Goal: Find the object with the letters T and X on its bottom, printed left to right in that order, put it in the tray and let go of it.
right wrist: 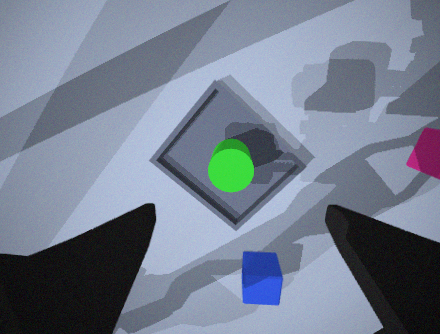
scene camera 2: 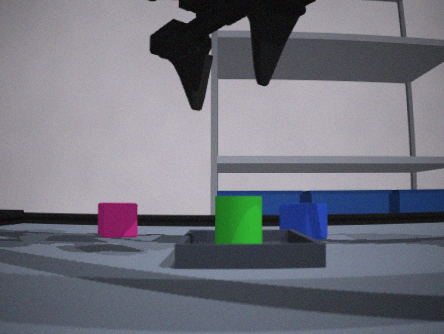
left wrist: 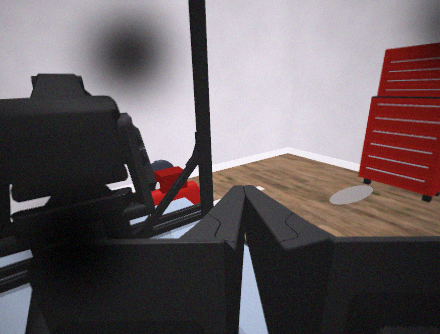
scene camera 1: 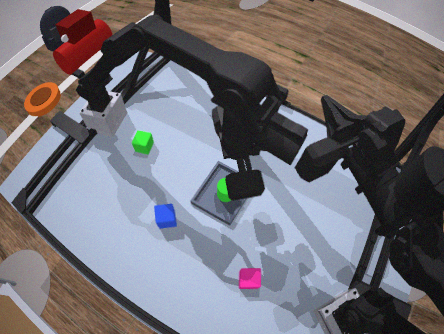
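A green cylinder stands upright in the grey tray, and its bottom is hidden. My right gripper is open and empty, above the tray. A blue cube, a magenta cube and a green cube stand on the table, their bottoms hidden. My left gripper is shut and empty, held up away from the objects at the right of scene camera 1.
A black frame runs round the table. An orange ring and a red machine are beyond its upper left edge. In the left wrist view, the right arm is at the left and a red cabinet at the right.
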